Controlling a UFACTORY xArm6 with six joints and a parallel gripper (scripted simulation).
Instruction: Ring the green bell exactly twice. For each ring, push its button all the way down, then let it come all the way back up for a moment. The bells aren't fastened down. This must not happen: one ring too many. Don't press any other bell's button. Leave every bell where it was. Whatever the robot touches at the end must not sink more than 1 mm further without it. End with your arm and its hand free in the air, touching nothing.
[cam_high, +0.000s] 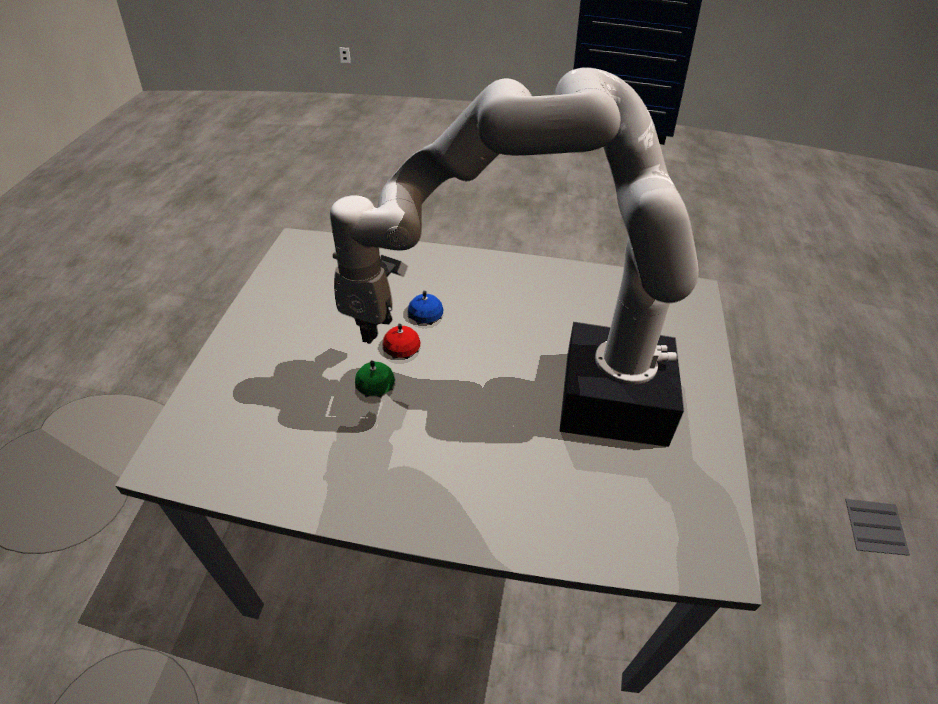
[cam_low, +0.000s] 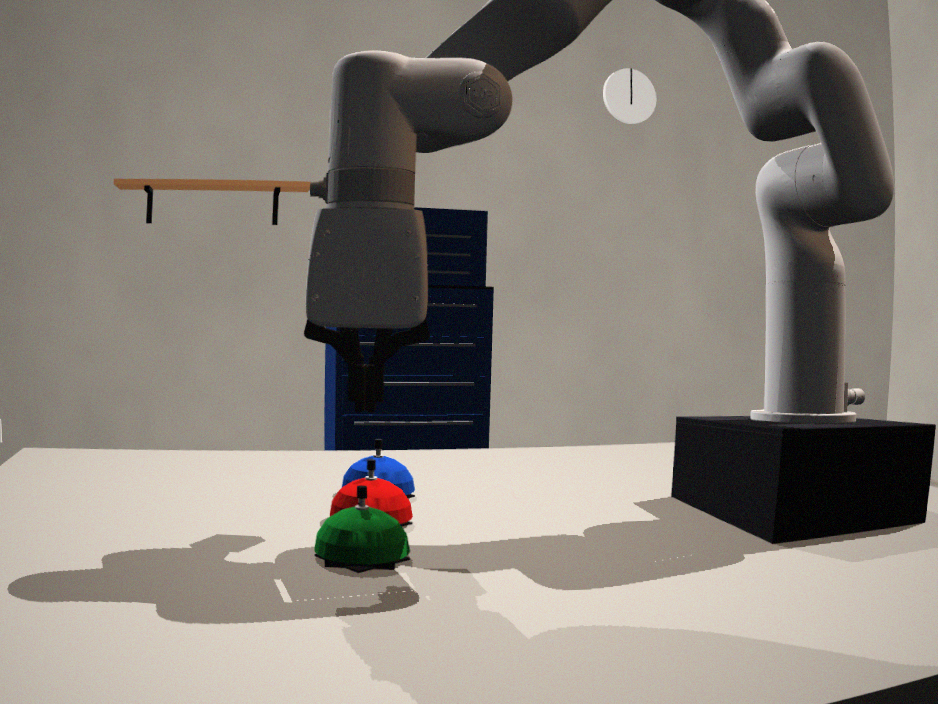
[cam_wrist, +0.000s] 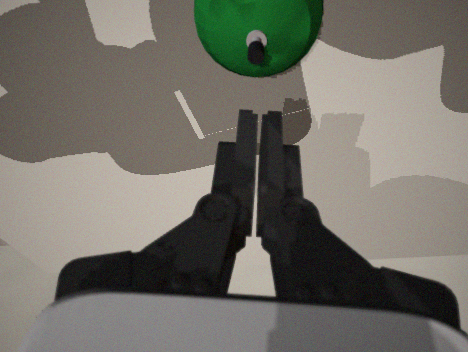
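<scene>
My gripper is now 110 mm above the green bell. Also, from my hand: blue bell (220 mm to the right, 110 mm below, 100 mm behind); red bell (110 mm to the right, 110 mm below, 50 mm behind).
</scene>
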